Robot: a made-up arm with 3 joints.
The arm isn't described. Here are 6 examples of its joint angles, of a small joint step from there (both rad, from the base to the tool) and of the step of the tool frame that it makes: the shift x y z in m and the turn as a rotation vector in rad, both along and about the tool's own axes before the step.
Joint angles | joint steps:
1: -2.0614 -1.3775 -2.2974 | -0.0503 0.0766 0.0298
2: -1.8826 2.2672 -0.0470 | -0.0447 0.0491 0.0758
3: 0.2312 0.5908 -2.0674 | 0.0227 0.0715 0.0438
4: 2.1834 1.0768 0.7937 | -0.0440 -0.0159 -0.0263
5: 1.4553 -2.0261 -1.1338 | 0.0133 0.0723 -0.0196
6: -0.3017 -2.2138 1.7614 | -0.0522 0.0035 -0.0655
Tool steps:
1: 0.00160 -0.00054 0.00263 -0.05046 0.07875 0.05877
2: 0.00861 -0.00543 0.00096 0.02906 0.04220 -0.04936
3: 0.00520 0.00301 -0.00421 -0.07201 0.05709 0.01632
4: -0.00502 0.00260 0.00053 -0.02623 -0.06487 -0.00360
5: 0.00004 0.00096 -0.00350 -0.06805 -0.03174 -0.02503
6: 0.00205 0.00183 -0.00116 -0.00145 -0.02366 0.03139
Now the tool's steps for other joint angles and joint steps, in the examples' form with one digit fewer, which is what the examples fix.
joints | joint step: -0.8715 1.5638 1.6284 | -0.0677 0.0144 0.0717
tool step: -0.0011 -0.0025 0.0042 0.0143 0.0040 0.0014
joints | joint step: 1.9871 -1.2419 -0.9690 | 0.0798 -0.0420 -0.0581
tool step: -0.0033 -0.0006 0.0054 0.0484 -0.1341 0.0024
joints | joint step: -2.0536 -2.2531 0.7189 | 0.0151 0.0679 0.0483
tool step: 0.0058 -0.0099 0.0033 0.0392 0.0362 -0.0562
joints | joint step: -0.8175 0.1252 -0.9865 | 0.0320 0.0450 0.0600
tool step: 0.0103 -0.0004 -0.0008 -0.0185 0.0647 -0.0518
